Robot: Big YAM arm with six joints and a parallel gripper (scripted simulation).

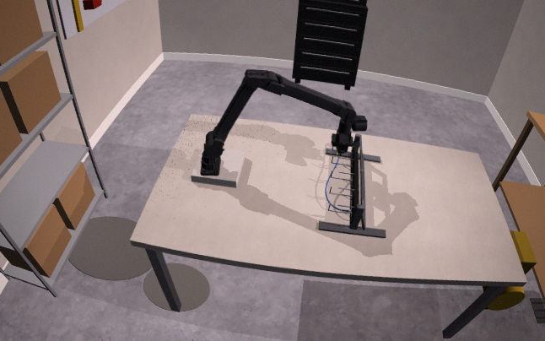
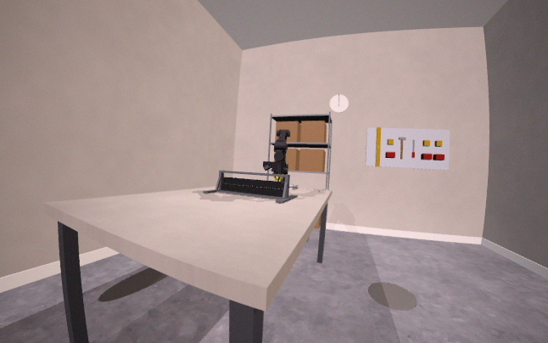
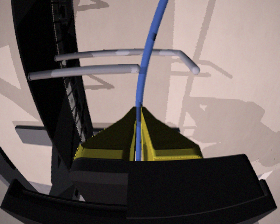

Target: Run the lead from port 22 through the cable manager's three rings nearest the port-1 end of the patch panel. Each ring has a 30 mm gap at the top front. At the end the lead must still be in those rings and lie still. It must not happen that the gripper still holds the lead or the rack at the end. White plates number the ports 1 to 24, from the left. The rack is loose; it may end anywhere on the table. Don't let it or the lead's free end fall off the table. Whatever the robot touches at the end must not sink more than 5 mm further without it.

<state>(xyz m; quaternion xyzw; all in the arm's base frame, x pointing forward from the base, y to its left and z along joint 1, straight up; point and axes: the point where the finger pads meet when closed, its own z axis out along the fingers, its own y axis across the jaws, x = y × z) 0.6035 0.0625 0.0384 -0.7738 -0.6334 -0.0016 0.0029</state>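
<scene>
Right now my hand is 60 mm short of the dark rack, 160 mm to the left of it and 10 mm above it.
</scene>
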